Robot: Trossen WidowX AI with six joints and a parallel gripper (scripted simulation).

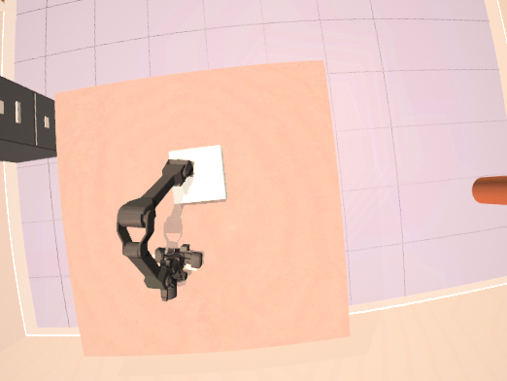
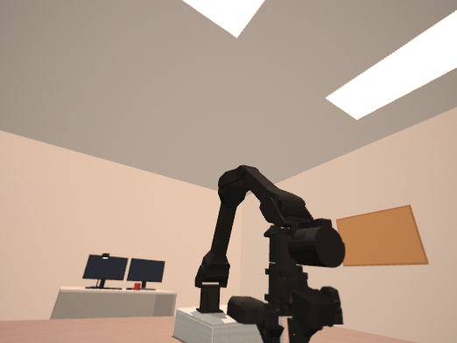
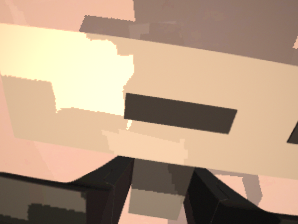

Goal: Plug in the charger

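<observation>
My gripper tip is 20 mm short of the two-prong charger and 10 mm below it.
</observation>
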